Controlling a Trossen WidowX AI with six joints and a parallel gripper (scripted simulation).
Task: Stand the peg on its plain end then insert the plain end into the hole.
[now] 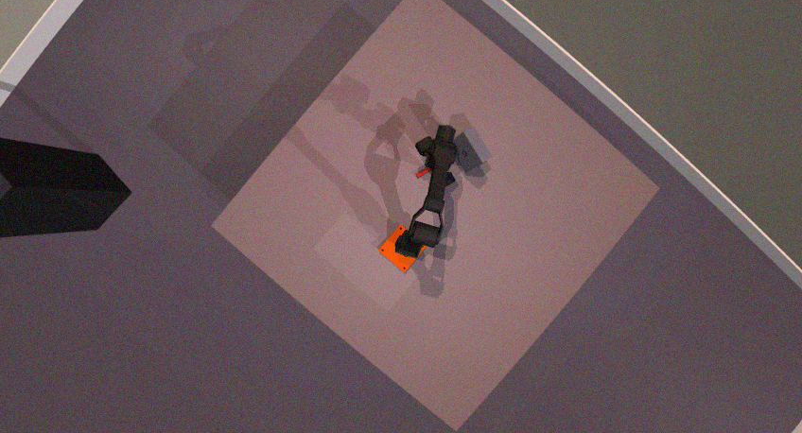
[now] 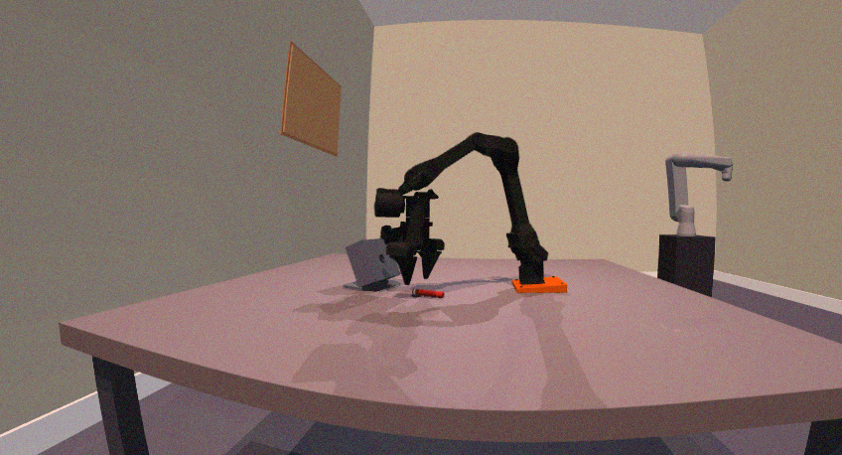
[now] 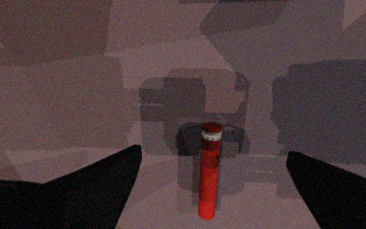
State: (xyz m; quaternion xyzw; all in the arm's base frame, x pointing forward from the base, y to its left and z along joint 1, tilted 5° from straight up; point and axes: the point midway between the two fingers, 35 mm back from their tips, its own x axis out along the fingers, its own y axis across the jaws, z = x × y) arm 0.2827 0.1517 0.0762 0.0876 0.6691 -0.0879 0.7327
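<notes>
My gripper tip is 1 cm past the red peg and 3 cm above it. From my gripper tip the other things lie so: sloped panel: 13 cm ahead, 6 cm to the right, 4 cm above.
</notes>
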